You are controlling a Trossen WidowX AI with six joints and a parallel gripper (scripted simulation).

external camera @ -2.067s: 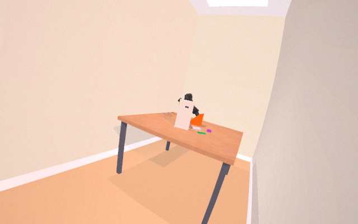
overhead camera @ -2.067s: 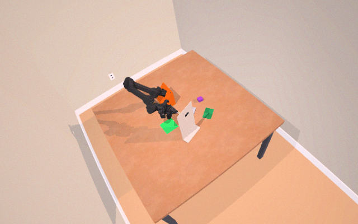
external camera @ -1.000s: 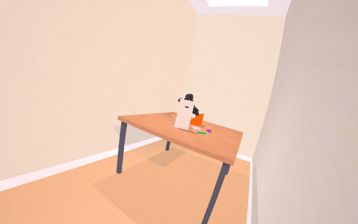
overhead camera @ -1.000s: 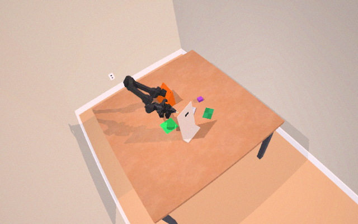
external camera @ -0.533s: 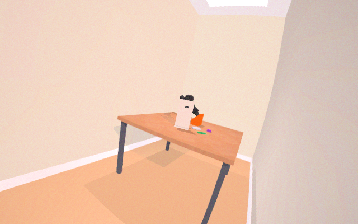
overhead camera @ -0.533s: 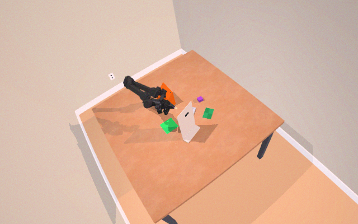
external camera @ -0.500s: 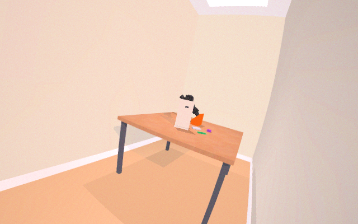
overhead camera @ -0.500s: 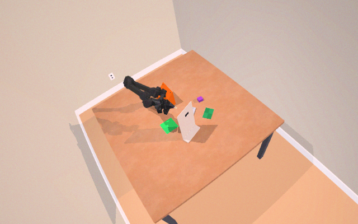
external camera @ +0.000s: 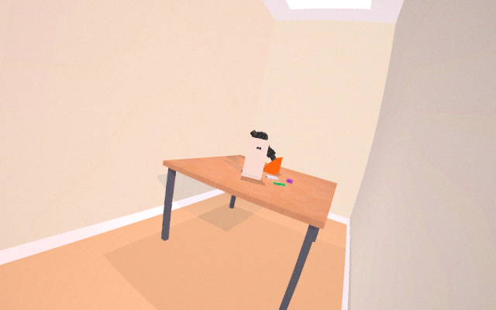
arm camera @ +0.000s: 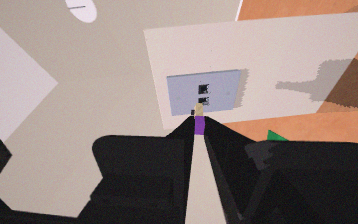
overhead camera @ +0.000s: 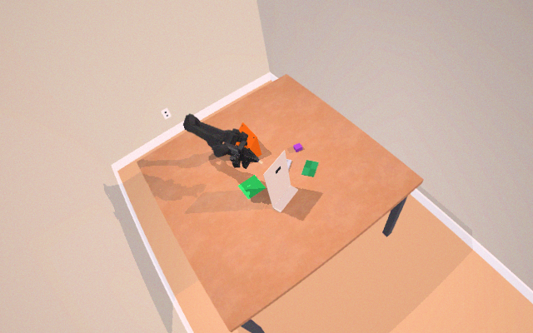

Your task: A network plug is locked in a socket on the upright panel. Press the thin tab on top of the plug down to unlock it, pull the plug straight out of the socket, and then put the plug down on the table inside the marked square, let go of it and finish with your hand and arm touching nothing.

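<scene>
Right now my gripper tip is 28 cm above the bright green marked square, 9 cm past it and 5 cm to the left of it. Also, from my gripper tip: purple cube 33 cm to the left, 26 cm below, 8 cm behind; then network plug right at my gripper tip; then upright panel 13 cm below, 10 cm ahead, 3 cm to the left.
</scene>
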